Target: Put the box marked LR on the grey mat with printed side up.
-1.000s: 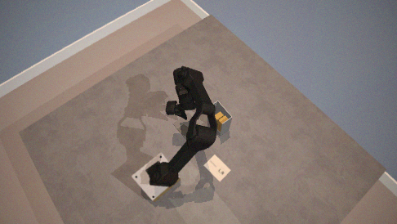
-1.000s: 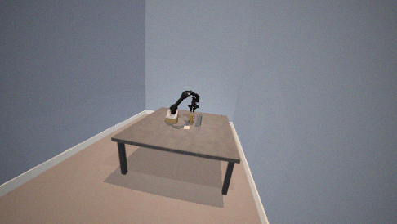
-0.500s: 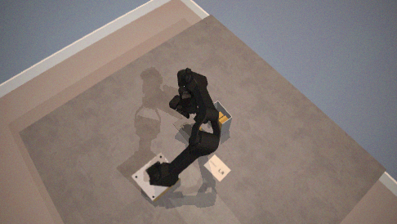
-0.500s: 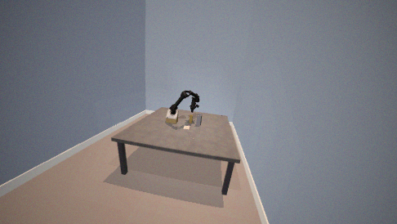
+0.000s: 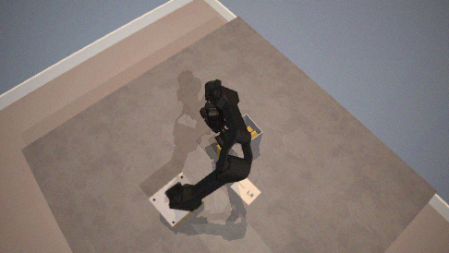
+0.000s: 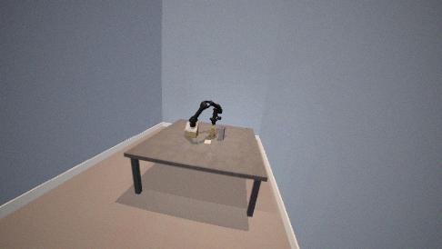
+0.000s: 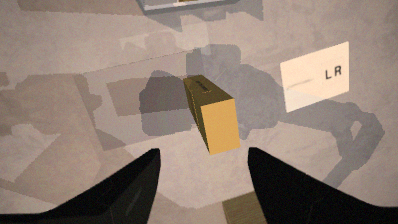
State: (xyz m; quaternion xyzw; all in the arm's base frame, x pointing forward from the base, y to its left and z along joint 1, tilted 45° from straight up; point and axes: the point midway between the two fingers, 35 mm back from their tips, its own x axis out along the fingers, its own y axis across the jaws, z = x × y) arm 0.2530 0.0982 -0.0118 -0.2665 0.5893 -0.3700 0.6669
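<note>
Now: gripper tip 40 mm to the right of the grey mat and 150 mm above it.
</note>
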